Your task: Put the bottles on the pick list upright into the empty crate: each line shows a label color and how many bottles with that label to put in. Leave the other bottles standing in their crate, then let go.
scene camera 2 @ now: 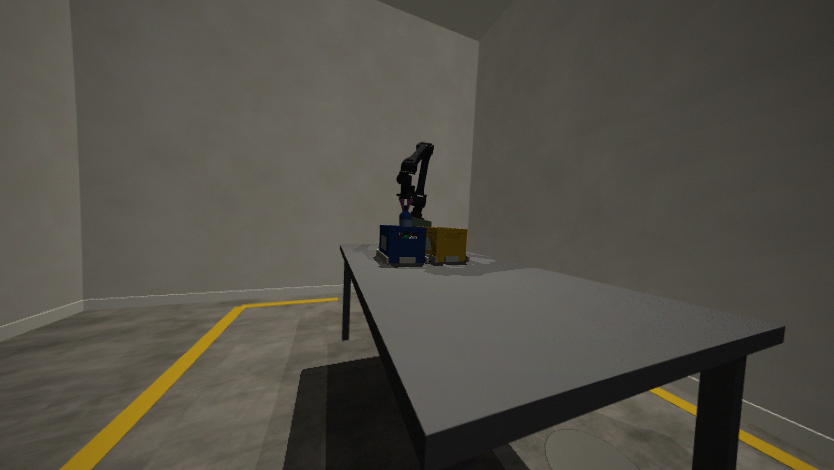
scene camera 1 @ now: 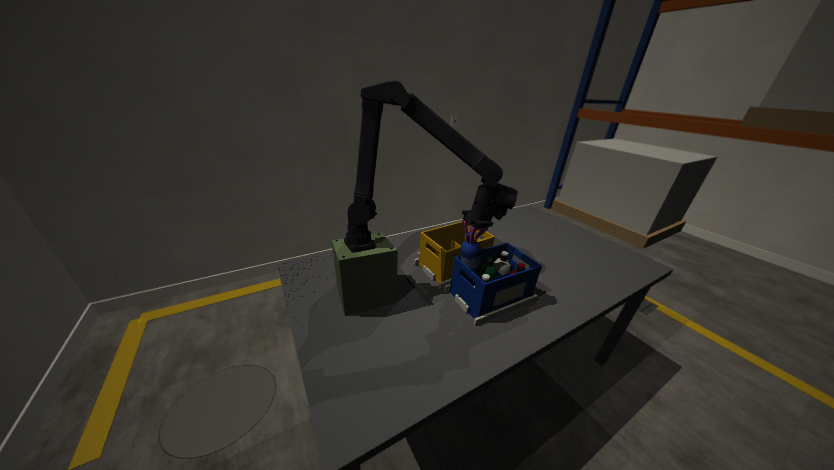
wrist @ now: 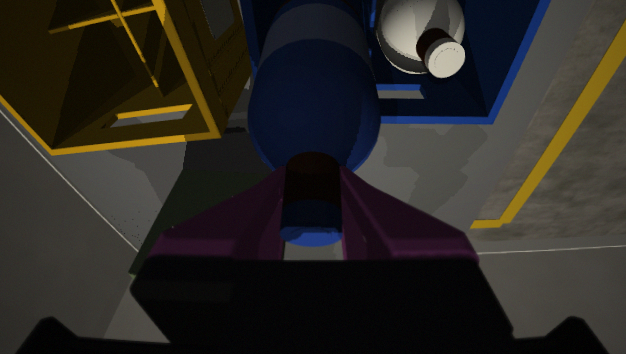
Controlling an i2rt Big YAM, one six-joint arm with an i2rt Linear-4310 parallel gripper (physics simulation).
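Places are measured from the arm's base along level axes (x left, y back, z up), in centimetres.
Where they show: gripper, fingertip midpoint: (scene camera 2: 405,211) (scene camera 1: 469,241) (wrist: 312,176); arm's base, origin of the base link: (scene camera 2: 415,218) (scene camera 1: 359,244).
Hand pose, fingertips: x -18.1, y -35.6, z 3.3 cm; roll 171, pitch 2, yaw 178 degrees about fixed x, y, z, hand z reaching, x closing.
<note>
Each offset is from my fingertips to the top centre of the thing. Level surfaces: height alone.
My gripper (scene camera 1: 473,238) (scene camera 2: 405,210) (wrist: 312,176) is shut on the neck of a blue bottle {dx +0.0, dy -1.2, dz +3.5 cm} (scene camera 1: 470,251) (scene camera 2: 405,219) (wrist: 315,100) with a blue cap and a greyish label band. The bottle is roughly upright and raised at the blue crate {dx -4.9, dy -11.2, dz -8.5 cm} (scene camera 1: 470,296) (scene camera 2: 402,252) (wrist: 435,120), on the side near the yellow crate; its lower end is hidden. A white bottle (scene camera 1: 501,266) (wrist: 407,30), a green bottle {dx -0.8, dy -11.3, dz -9.8 cm} (scene camera 1: 489,270) and a red-capped bottle {dx -9.4, dy -19.6, dz -9.8 cm} (scene camera 1: 521,266) stand in the blue crate. The yellow crate {dx +18.7, dy -9.0, dz -8.5 cm} (scene camera 1: 431,263) (scene camera 2: 452,245) (wrist: 135,144) has dividers, and no bottle shows in its visible part. No pick list shows.
Both crates stand close together on the grey table {dz -26.1 cm} (scene camera 1: 373,373) (scene camera 2: 525,326). The arm's green base block (scene camera 1: 367,283) stands to their left in scene camera 1. The crate walls and the yellow crate's dividers stand up near the held bottle. A rack (scene camera 1: 700,127) stands beyond the table.
</note>
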